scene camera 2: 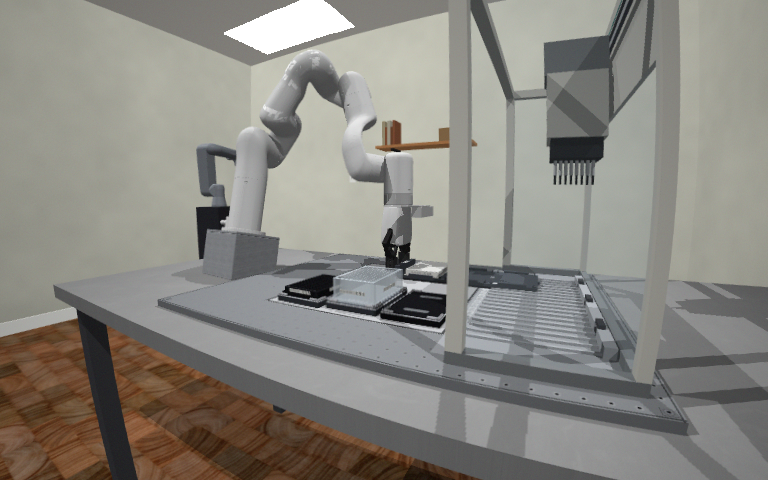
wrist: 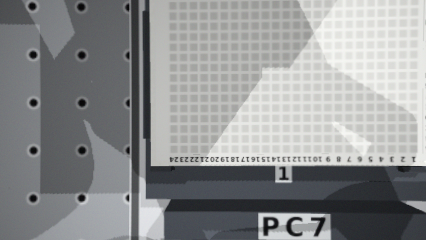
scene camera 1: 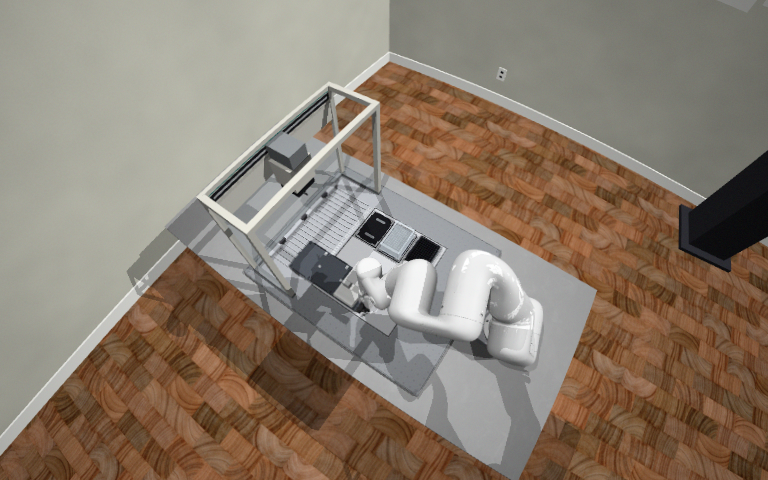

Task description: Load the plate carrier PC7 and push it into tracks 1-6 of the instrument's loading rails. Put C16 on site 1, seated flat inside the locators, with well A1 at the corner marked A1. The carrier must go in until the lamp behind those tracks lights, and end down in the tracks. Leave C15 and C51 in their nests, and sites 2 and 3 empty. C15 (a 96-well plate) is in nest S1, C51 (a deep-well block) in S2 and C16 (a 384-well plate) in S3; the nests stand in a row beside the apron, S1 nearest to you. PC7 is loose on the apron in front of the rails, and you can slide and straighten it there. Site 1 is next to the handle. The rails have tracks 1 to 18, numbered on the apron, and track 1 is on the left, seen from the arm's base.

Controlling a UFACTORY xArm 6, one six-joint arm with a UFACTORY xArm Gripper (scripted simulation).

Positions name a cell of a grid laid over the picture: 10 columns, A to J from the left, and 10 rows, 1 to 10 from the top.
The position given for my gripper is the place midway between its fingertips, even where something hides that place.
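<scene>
I can see a dark plate carrier PC7 (scene camera 1: E6), and I find it (wrist: E9) in the wrist view as well. A black plate C15 (scene camera 2: E6) is here too, though in the wrist view it is out of frame. There is also a nest S3 (scene camera 2: F7), and my own gripper (scene camera 2: F6) is visible.
</scene>
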